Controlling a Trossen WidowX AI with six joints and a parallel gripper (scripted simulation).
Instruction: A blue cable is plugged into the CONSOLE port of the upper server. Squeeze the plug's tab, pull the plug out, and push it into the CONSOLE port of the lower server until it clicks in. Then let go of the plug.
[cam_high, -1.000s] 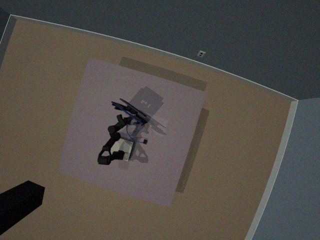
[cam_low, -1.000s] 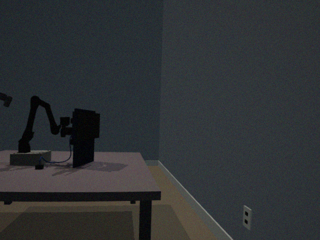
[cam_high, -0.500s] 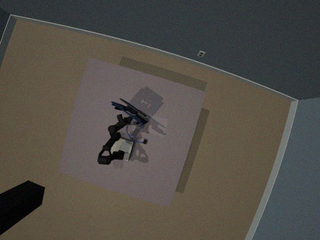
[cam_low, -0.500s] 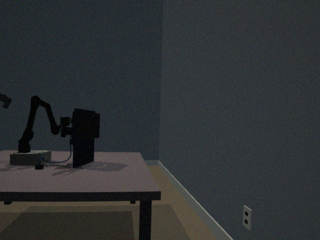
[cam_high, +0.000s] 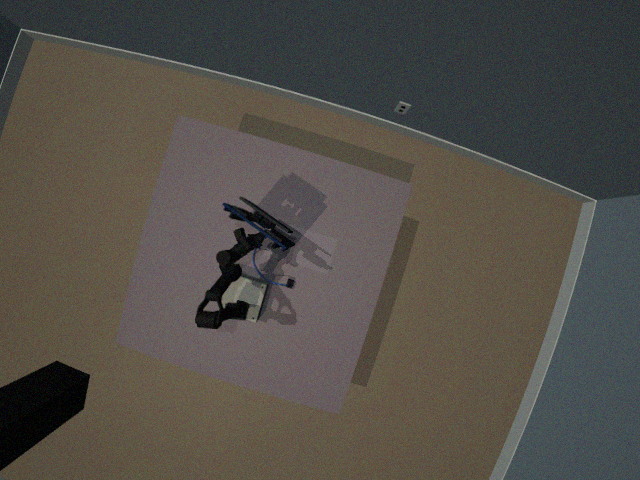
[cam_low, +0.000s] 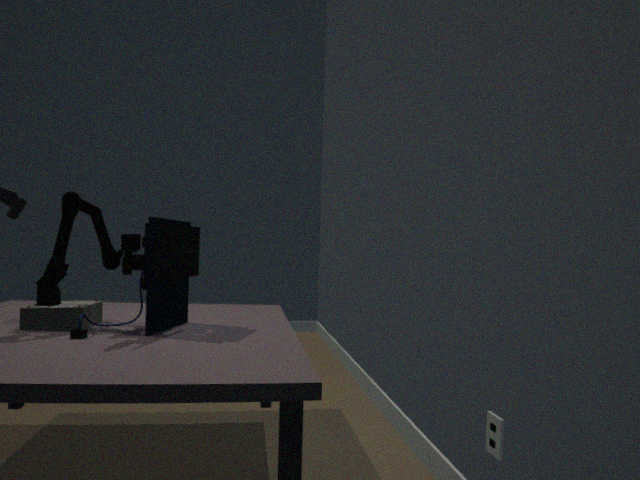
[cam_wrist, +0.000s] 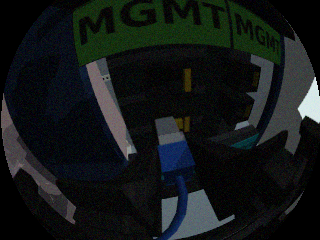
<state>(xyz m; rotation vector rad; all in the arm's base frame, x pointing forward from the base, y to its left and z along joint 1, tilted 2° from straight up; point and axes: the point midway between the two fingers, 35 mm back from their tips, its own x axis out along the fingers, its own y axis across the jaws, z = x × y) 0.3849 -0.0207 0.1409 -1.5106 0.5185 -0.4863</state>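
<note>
My gripper tip is now right at the blue plug. From my gripper tip the other things lie so: small black block (23 cm behind, 22 cm below, 15 cm to the right).
</note>
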